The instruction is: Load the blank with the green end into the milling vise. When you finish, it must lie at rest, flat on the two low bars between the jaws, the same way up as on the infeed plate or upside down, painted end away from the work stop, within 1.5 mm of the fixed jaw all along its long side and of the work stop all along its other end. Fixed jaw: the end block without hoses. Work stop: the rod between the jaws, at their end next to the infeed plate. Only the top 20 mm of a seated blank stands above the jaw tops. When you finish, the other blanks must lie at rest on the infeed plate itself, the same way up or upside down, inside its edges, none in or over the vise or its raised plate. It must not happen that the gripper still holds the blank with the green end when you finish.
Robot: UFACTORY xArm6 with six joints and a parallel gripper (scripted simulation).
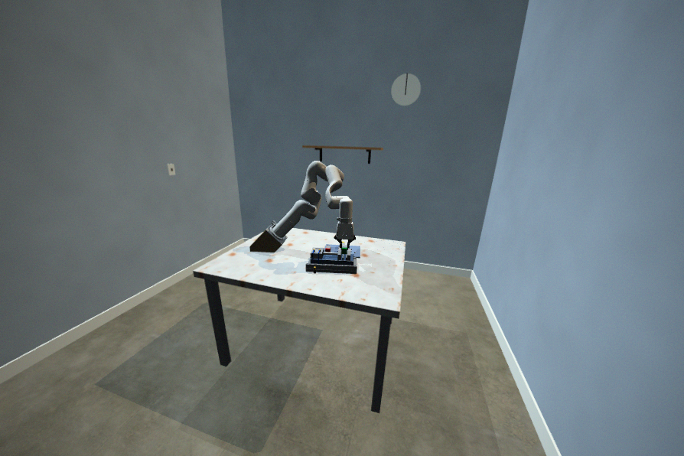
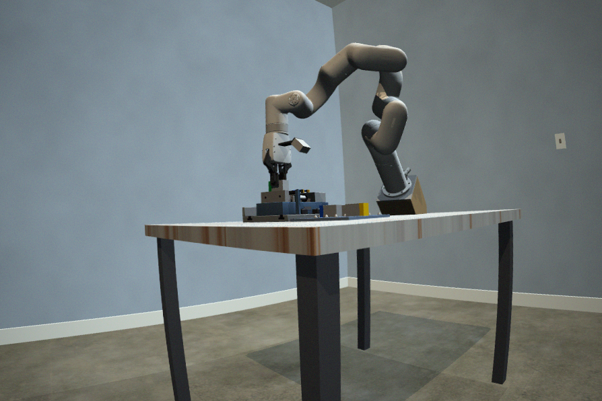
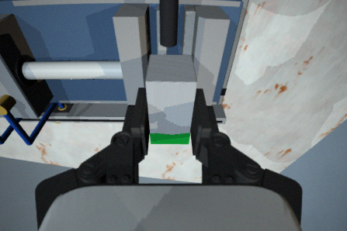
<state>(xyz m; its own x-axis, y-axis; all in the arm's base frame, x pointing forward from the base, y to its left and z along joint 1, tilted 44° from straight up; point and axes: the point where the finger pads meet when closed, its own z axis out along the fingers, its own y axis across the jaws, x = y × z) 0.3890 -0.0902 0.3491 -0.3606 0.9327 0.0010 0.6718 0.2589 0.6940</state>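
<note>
Now: hand 2 cm above the green-ended blank. Round my hand: moving jaw 6 cm below, 3 cm behind, 1 cm to the right; work stop rod 5 cm to the left, 5 cm below, 3 cm behind; fixed jaw 6 cm below, 2 cm to the left, 2 cm ahead.
</note>
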